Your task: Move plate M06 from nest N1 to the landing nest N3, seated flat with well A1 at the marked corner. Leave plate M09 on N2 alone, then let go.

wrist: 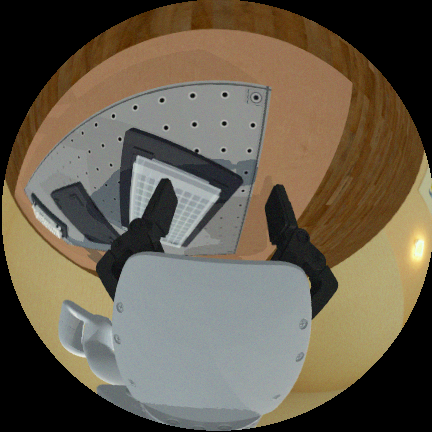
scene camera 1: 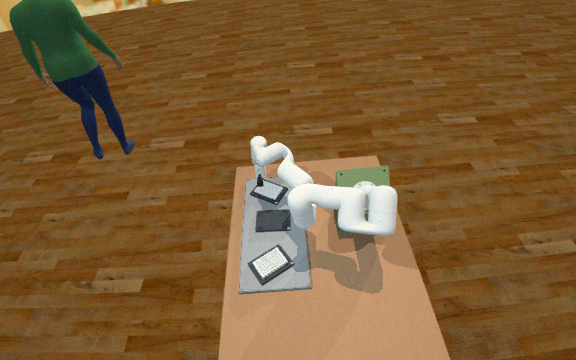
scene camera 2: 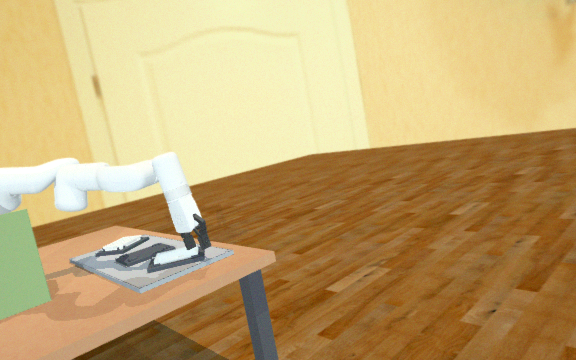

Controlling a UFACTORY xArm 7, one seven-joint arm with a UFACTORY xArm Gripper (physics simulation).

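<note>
A pale translucent well plate [scene camera 1: 270, 190] [scene camera 2: 175, 256] [wrist: 195, 200] lies on a dark nest [scene camera 2: 175, 265] [wrist: 165, 147] at the board's far end in scene camera 1. A dark nest [scene camera 1: 272, 220] [scene camera 2: 142, 255] [wrist: 85, 212] in the middle bears no plate. A white well plate [scene camera 1: 271, 262] [scene camera 2: 122, 243] [wrist: 46, 218] lies on the third nest. I cannot read labels, so which is M06 or M09 is unclear. My gripper [scene camera 1: 260, 181] [scene camera 2: 197, 247] [wrist: 220, 191] is open and empty, low at the translucent plate; in the wrist view one finger overlaps it and the other appears beyond the board edge.
The nests sit on a grey perforated board [scene camera 1: 300, 280] [scene camera 2: 150, 282] [wrist: 210, 107] on the table [scene camera 1: 325, 325] [scene camera 2: 255, 252] [wrist: 305, 130]. The white arm [scene camera 1: 325, 196] reaches over the table from a green base plate [scene camera 1: 362, 176]. A person [scene camera 1: 60, 45] stands away from the table.
</note>
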